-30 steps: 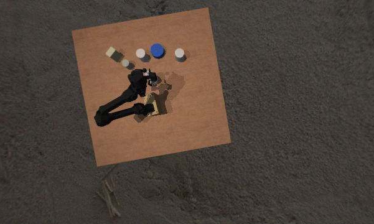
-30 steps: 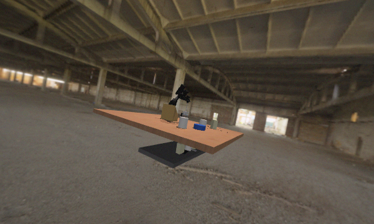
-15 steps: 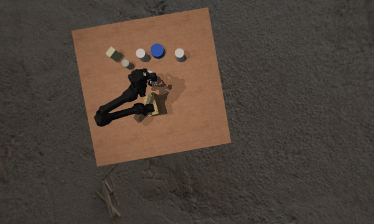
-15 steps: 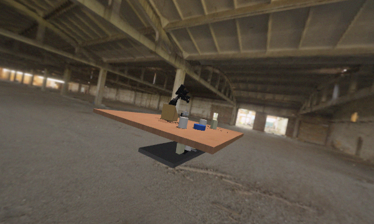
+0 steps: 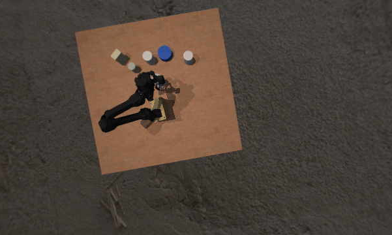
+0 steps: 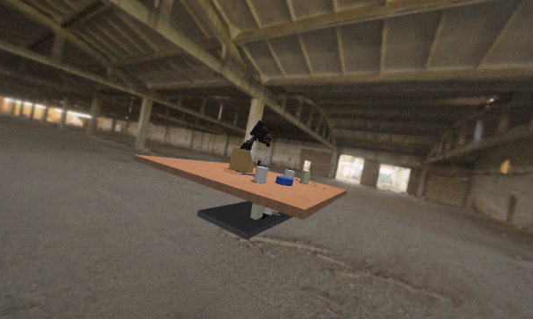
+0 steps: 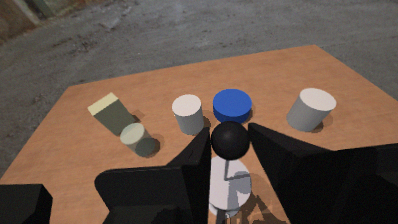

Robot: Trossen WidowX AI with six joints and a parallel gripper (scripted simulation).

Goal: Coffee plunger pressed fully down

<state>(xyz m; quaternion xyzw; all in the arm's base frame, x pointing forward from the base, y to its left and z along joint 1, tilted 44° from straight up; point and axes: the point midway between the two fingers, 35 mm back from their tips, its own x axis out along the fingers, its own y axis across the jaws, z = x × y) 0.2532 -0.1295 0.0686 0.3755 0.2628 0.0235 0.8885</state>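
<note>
Right now the coffee press is 130 mm below my gripper tip, 30 mm behind it and 10 mm to the left of it. Also, from my gripper tip: flat blue disc (240 mm below, 220 mm ahead, 100 mm to the right).
</note>
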